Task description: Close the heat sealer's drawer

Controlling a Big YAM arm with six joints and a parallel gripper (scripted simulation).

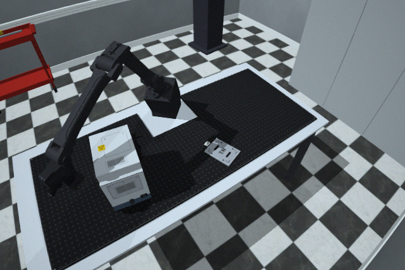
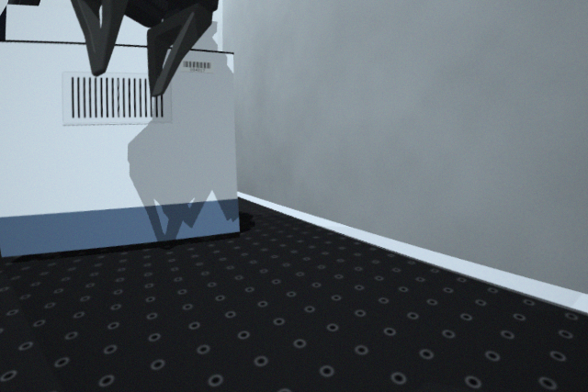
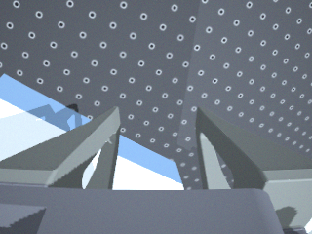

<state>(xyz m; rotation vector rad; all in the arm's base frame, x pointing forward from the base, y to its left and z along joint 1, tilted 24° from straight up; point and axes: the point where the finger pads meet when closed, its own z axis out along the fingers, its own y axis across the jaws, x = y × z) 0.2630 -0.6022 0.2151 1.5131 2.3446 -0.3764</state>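
Right now my hand is 20 cm past the dark blue drawer, 28 cm to the right of it and 9 cm above it. Also, from my hand: tiny tag 10 cm ahead, 70 cm to the left, 17 cm below.
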